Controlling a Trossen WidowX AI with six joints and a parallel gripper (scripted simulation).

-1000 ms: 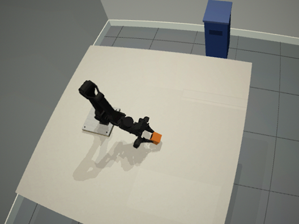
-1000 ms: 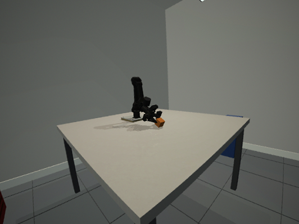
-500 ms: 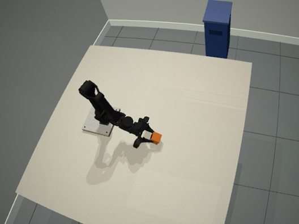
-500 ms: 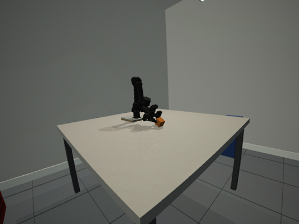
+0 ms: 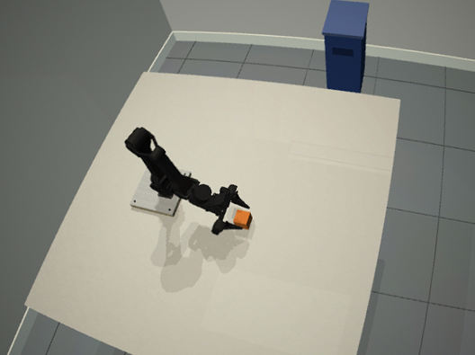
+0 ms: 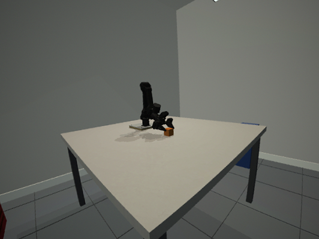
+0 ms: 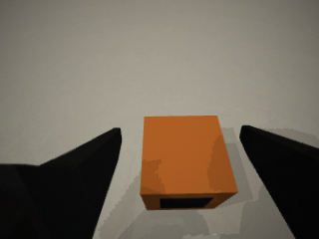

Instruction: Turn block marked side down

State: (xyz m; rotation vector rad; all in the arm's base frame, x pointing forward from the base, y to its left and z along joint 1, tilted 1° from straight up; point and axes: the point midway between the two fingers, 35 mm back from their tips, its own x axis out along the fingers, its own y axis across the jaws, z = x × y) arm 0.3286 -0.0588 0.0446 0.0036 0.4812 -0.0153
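Right now the orange block is 2 cm behind my gripper tip and 1 cm below it.
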